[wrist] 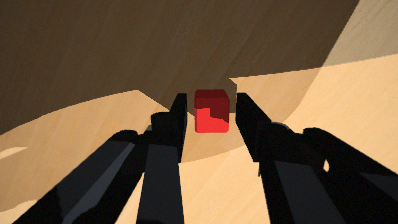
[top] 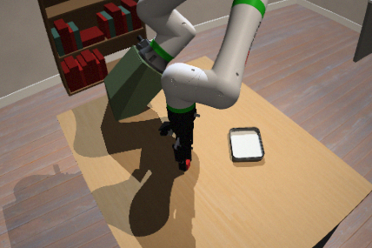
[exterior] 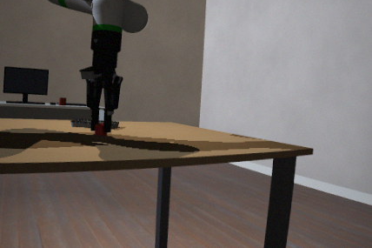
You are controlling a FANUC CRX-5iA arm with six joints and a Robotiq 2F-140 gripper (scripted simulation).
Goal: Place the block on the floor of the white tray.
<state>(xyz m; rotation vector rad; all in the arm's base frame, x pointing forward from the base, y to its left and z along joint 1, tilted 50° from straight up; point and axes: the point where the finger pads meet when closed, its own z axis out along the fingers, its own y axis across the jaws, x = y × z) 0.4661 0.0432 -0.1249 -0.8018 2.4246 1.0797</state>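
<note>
The red block is 30 mm below my hand. From my hand the other things lie so: white tray (270 mm to the left, 30 mm below, 20 mm ahead).
</note>
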